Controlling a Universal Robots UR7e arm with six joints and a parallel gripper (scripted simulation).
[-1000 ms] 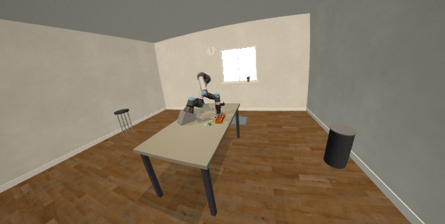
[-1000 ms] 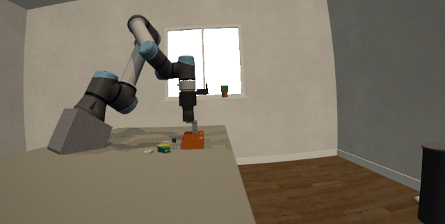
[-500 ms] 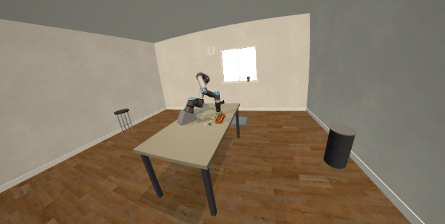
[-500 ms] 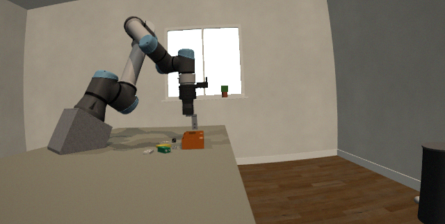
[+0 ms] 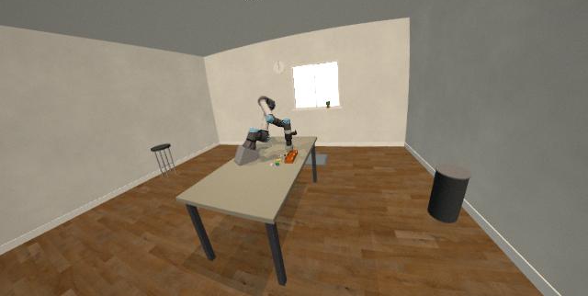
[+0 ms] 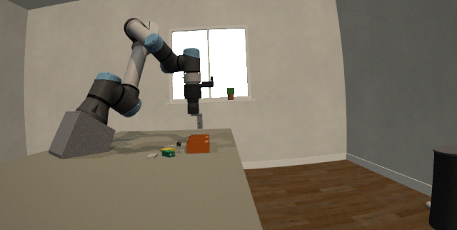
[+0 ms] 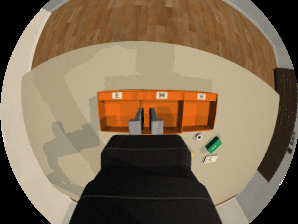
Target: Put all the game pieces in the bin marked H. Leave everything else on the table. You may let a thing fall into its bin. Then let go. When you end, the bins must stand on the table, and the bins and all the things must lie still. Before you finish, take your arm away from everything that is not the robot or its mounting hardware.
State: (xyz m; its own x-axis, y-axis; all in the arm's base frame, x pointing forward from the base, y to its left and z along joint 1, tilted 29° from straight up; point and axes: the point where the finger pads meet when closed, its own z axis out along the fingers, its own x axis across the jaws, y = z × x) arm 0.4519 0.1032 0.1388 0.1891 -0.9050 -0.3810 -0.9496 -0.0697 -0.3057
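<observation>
Now: hand 10 cm past the dark piece, 1 cm to the right of it and 9 cm above it. Also, from my hand: yellow flat piece 11 cm behind, 12 cm to the right, 9 cm below; then orange bin 3 cm to the right, 7 cm below; then grey thing 5 cm behind, 15 cm to the right, 9 cm below.
</observation>
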